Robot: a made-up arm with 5 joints.
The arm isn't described. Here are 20 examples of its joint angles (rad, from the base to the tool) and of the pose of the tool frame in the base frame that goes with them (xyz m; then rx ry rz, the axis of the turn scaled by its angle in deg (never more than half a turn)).
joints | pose
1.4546 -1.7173 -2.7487 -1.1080 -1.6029 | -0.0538 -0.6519 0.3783 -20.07 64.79 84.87
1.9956 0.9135 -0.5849 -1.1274 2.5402 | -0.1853 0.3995 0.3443 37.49 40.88 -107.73
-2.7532 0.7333 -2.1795 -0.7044 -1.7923 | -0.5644 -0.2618 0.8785 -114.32 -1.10 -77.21
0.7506 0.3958 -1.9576 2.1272 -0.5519 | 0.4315 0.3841 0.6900 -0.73 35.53 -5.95
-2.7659 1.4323 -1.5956 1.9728 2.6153 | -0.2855 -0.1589 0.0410 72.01 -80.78 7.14
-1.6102 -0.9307 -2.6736 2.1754 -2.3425 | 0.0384 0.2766 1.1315 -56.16 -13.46 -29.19
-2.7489 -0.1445 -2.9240 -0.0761 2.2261 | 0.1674 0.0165 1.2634 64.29 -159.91 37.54
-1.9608 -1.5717 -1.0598 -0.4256 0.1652 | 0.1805 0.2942 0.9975 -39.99 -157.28 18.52
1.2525 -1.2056 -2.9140 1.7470 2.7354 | -0.1820 -0.5929 0.9869 -82.85 -123.70 78.32
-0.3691 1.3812 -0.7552 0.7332 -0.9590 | 0.1692 -0.0630 0.0434 23.13 83.83 -48.91
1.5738 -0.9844 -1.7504 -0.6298 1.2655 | -0.0065 -0.3378 1.1391 -125.88 -69.31 -8.70
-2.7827 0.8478 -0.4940 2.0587 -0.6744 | -0.0826 -0.0733 0.3371 -130.86 -55.57 52.89
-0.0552 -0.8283 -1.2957 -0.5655 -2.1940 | -0.0035 -0.0141 1.1588 -60.47 -117.94 29.75
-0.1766 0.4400 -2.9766 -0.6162 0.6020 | 0.2541 -0.0285 1.1639 -126.74 110.04 -35.73
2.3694 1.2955 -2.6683 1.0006 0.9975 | -0.5973 0.5428 0.4574 36.48 27.90 3.73
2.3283 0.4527 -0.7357 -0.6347 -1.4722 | -0.3515 0.3722 0.5117 53.84 -2.97 144.79
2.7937 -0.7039 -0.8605 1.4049 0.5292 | -0.2698 0.0571 0.7895 20.75 28.26 54.89
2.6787 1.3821 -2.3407 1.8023 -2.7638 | -0.5765 0.2753 0.1751 56.43 -61.71 -99.00
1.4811 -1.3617 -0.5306 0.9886 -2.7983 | 0.0301 0.1171 0.8544 -15.16 -42.38 160.80
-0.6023 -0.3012 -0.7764 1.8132 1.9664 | 0.3109 -0.1834 0.5827 47.68 17.42 140.65
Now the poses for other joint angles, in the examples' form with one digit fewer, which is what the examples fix.
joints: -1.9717 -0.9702 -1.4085 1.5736 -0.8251
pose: -0.002 -0.111 1.040 -16.1 -58.9 -119.1
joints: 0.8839 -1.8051 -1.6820 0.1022 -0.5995
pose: -0.401 -0.511 0.841 -108.0 113.8 -31.6
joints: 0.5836 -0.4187 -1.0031 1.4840 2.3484
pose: 0.349 0.222 0.746 15.6 -34.3 -170.1
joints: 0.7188 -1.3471 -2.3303 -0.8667 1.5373
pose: -0.486 -0.424 0.770 -86.0 -30.7 -84.2
